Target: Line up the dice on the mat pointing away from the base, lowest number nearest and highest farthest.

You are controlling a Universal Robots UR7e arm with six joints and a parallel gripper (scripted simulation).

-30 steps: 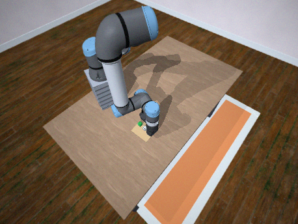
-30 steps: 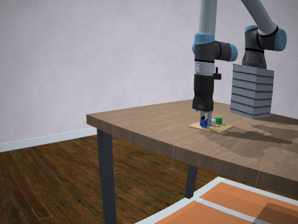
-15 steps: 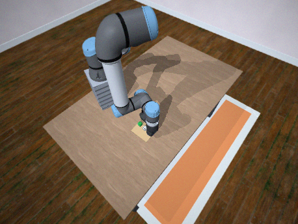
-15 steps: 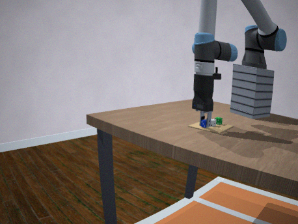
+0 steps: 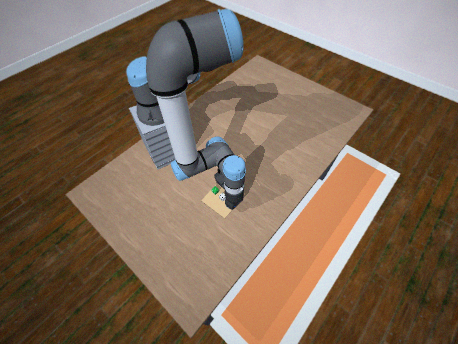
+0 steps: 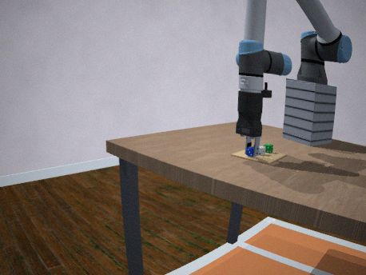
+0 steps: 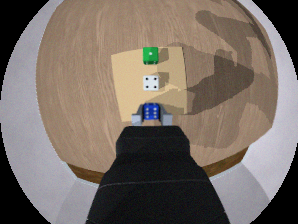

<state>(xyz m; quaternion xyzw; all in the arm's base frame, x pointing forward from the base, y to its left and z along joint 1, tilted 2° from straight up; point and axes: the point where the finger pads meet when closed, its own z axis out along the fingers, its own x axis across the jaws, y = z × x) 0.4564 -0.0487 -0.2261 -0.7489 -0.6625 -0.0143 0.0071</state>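
Right now my hand is 1 cm above the blue die. From my hand the other things lie so: tan mat 5 cm behind, 3 cm below, 1 cm to the left; green die 10 cm behind, 1 cm to the left, 1 cm below; white die 5 cm behind, 1 cm to the left, 1 cm below.
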